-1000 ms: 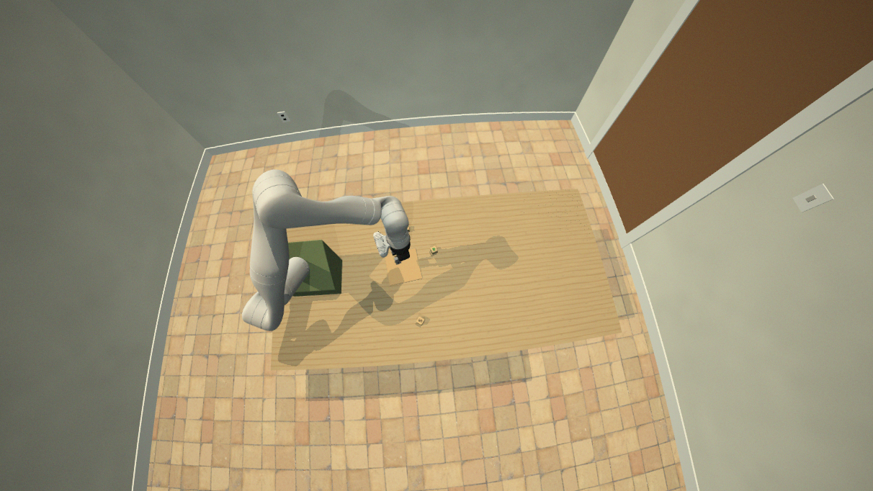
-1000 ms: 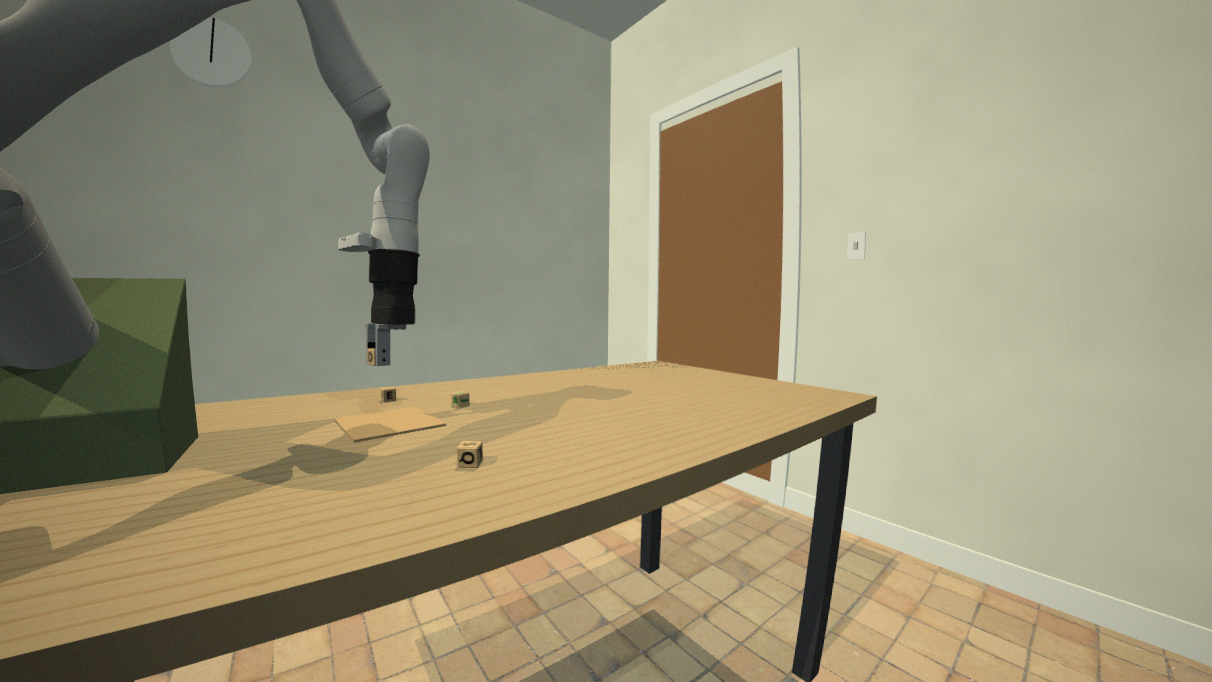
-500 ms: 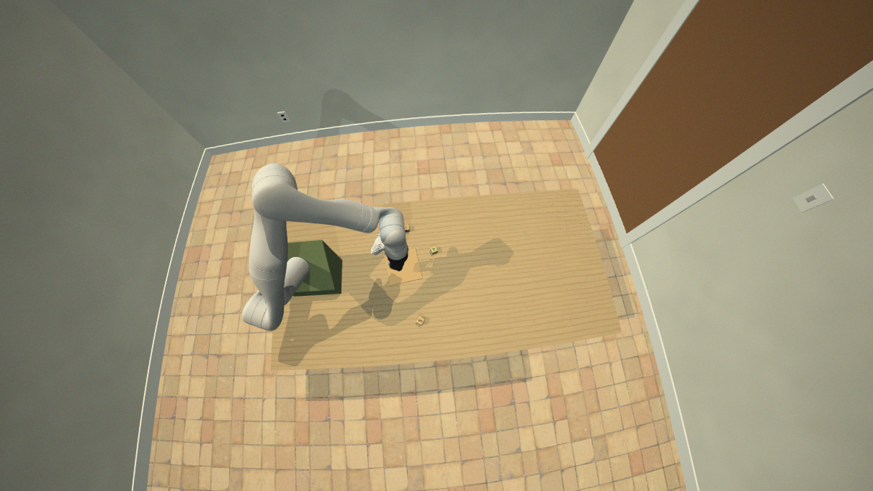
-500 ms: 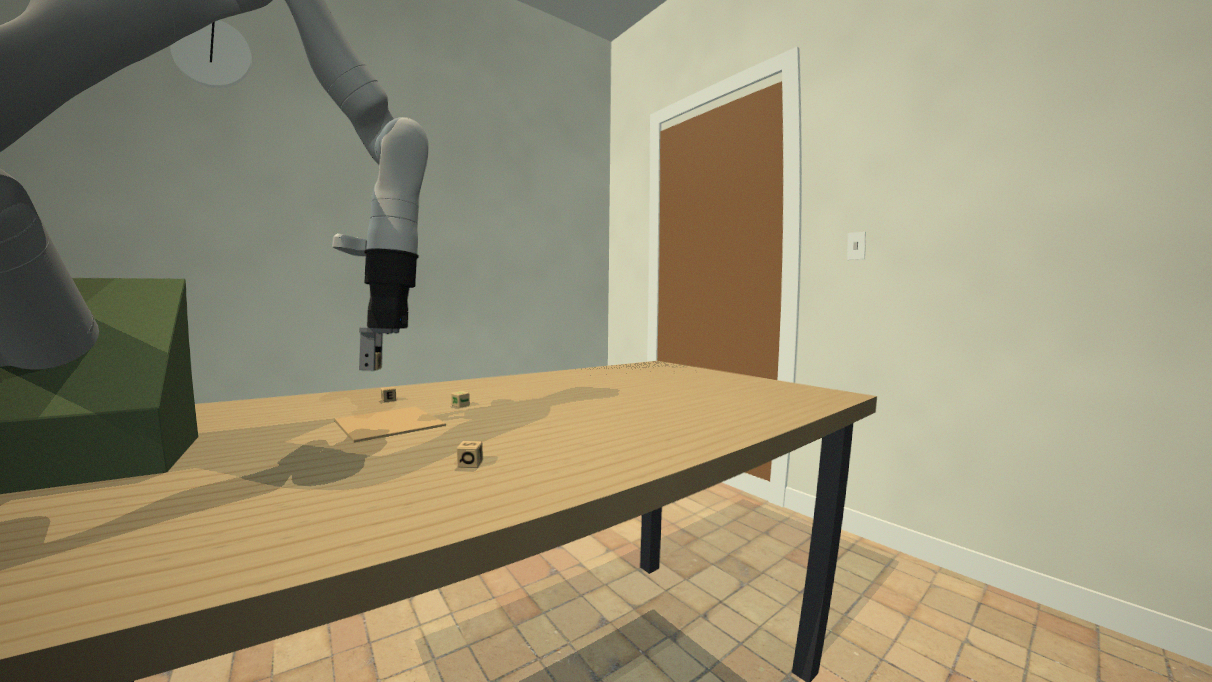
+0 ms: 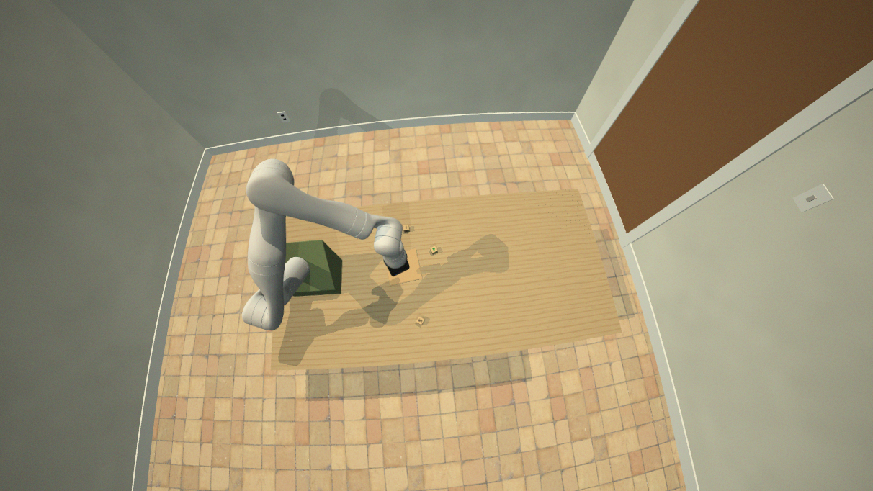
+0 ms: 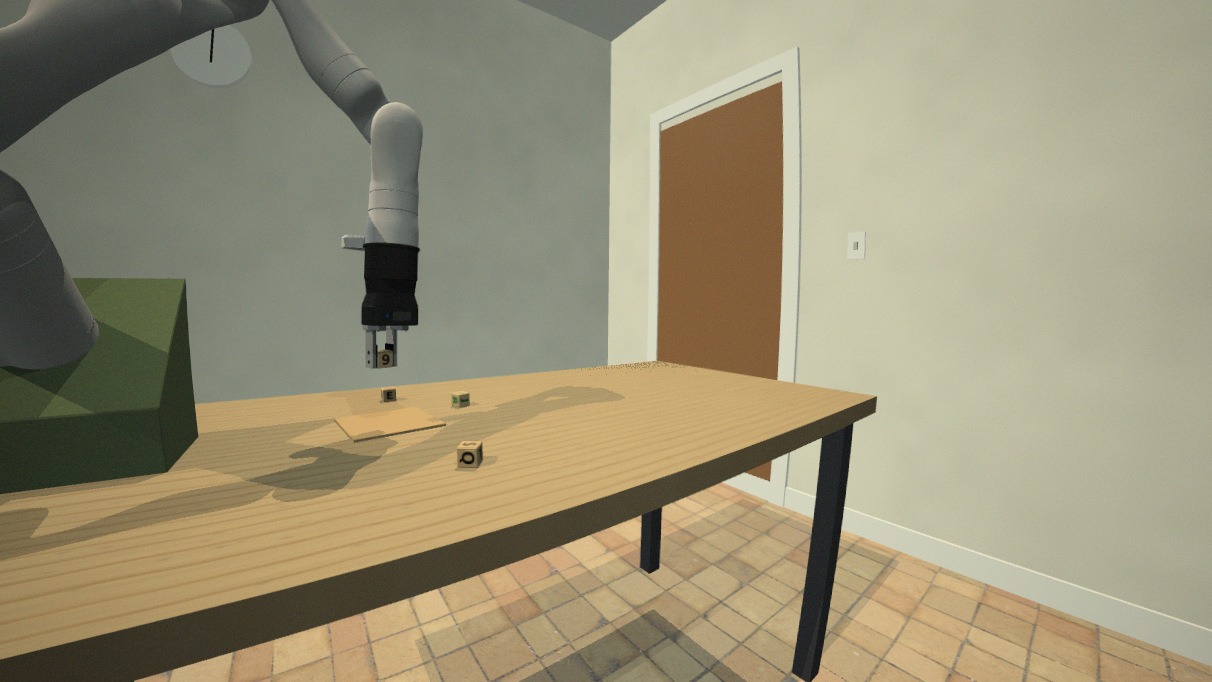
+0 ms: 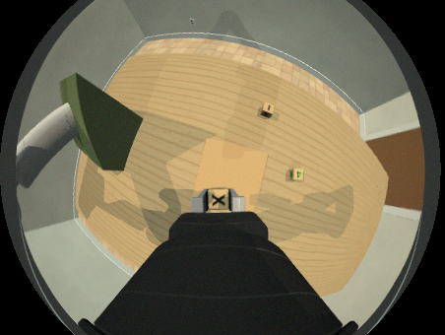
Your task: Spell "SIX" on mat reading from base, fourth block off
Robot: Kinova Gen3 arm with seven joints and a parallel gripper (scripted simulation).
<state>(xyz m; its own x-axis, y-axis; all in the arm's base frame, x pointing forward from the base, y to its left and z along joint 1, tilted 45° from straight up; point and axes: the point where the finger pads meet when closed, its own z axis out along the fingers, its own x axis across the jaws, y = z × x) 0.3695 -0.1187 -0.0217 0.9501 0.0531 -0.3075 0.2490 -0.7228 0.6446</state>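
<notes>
Now: the tan mat 11 cm below my hand, 3 cm to the left of it and 1 cm ahead of it. The rest, counted from my hand: tan block 21 cm to the right, 10 cm below, 4 cm ahead.
</notes>
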